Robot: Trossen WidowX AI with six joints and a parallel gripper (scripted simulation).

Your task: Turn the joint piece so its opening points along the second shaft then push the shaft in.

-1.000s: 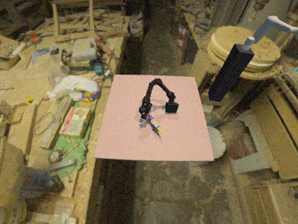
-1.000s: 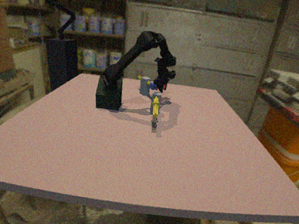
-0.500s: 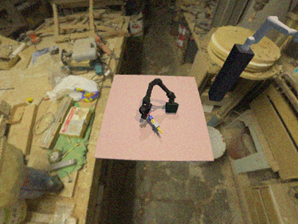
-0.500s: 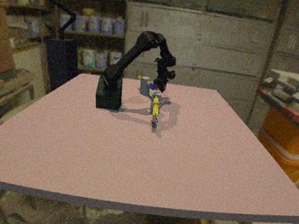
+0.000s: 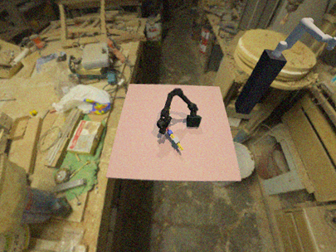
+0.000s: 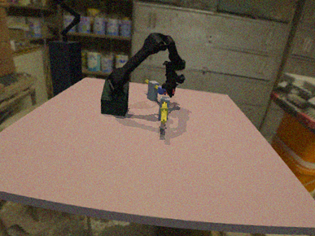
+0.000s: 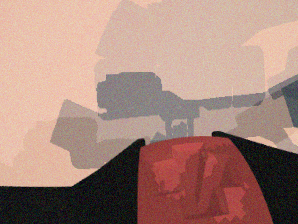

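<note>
Right now the red joint piece is 2 cm behind my gripper tip and 3 cm above it.
</note>
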